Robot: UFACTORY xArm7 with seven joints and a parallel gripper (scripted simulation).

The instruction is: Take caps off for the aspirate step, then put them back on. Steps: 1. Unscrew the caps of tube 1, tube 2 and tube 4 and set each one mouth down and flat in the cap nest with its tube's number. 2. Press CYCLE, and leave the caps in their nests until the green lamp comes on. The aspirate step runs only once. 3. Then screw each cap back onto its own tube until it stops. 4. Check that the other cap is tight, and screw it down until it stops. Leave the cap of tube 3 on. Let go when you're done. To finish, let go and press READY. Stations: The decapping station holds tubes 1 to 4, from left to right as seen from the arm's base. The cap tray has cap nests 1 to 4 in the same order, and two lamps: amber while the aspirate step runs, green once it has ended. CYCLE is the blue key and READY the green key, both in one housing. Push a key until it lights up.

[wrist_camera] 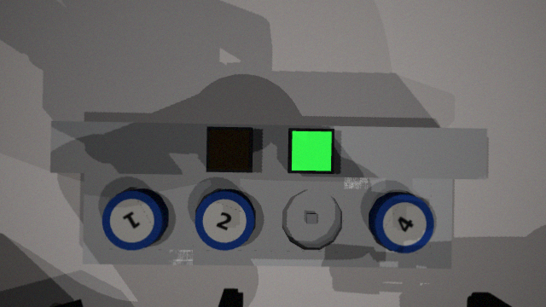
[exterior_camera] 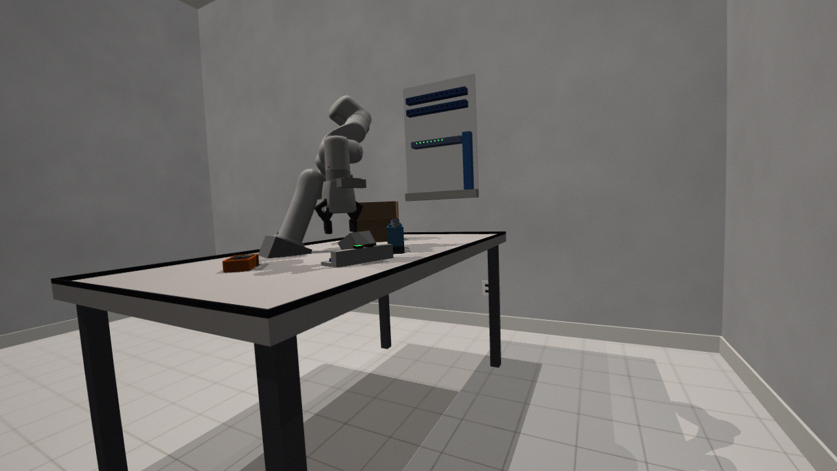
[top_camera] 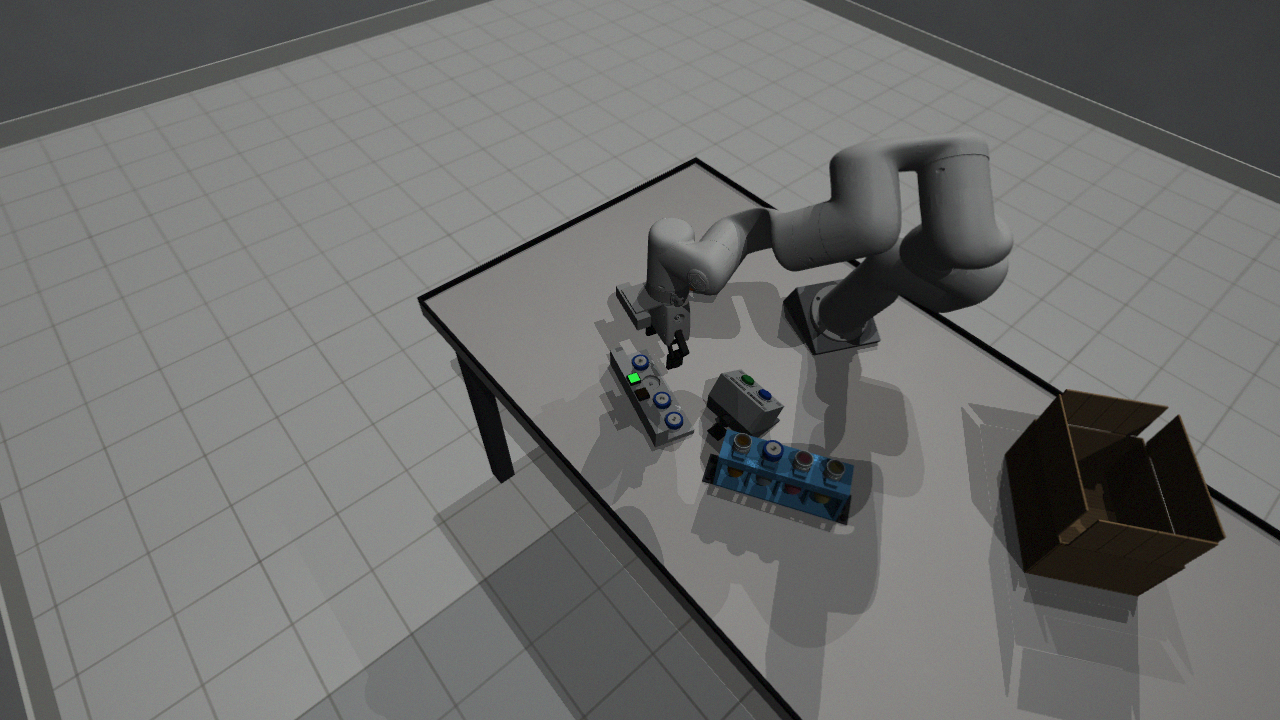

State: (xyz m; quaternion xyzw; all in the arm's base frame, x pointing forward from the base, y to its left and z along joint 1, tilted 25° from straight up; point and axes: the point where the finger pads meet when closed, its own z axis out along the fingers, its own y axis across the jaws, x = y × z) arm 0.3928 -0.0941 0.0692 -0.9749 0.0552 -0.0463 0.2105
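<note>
My hand is 110 mm to the right of the cap 1, 90 mm above it and 40 mm short of it. Also, from my hand: cap 2: 90 mm below, 60 mm to the left, 30 mm ahead; then green key: 120 mm to the left, 120 mm behind, 40 mm below; then cap 4: 90 mm below, 50 mm to the right, 20 mm ahead.
</note>
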